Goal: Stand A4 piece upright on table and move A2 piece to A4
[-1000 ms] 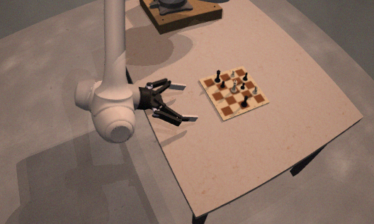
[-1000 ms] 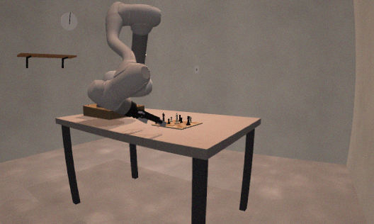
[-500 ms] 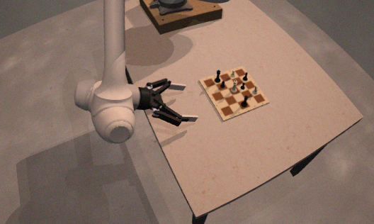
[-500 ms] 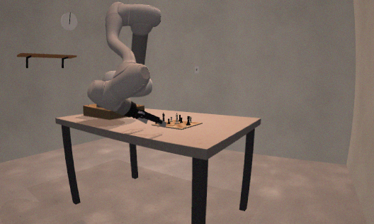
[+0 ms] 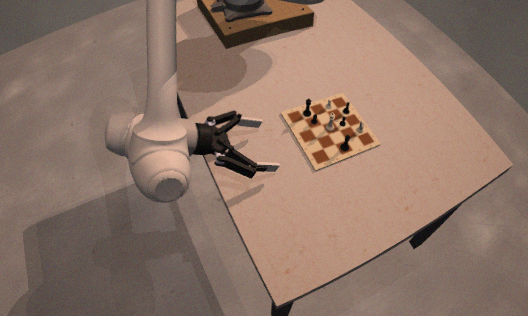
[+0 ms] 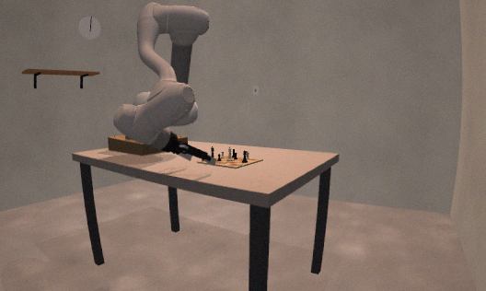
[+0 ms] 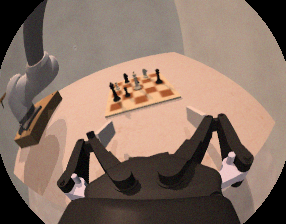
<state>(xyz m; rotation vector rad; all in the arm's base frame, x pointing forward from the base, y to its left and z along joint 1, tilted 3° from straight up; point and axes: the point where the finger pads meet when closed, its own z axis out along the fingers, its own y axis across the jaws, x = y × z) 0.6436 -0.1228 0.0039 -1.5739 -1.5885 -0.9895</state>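
My gripper is now 20 mm past the chessboard, 210 mm to the right of it and 40 mm above it. Also, from my hand: small white piece 100 mm behind, 230 mm to the left, 20 mm below.
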